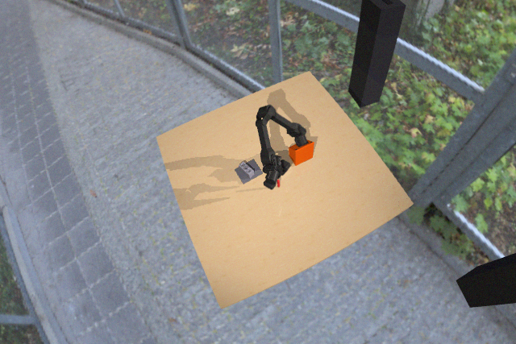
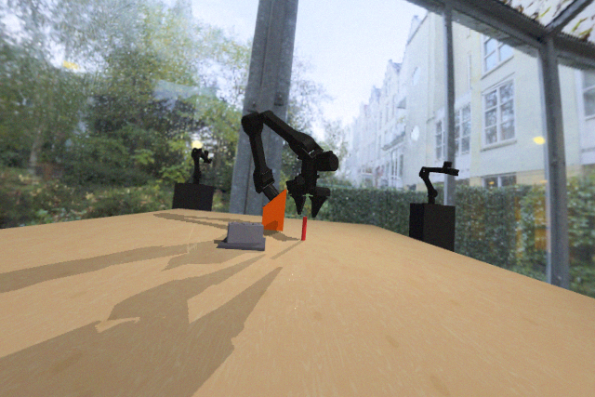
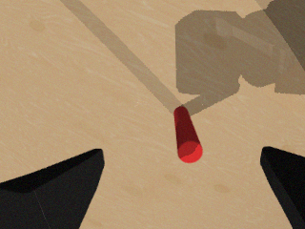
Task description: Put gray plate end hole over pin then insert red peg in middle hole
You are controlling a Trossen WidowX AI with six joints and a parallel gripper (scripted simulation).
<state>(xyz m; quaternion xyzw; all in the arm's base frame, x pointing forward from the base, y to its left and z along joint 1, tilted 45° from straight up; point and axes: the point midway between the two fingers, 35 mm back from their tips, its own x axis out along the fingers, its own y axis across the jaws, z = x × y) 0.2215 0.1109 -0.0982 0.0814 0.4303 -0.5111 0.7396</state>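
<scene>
Right now my gripper tip is 40 mm above the red peg. Also, from my gripper tip: dark flat base 150 mm to the right, 130 mm ahead, 70 mm below; then gray plate 170 mm to the right, 150 mm ahead, 40 mm below.
</scene>
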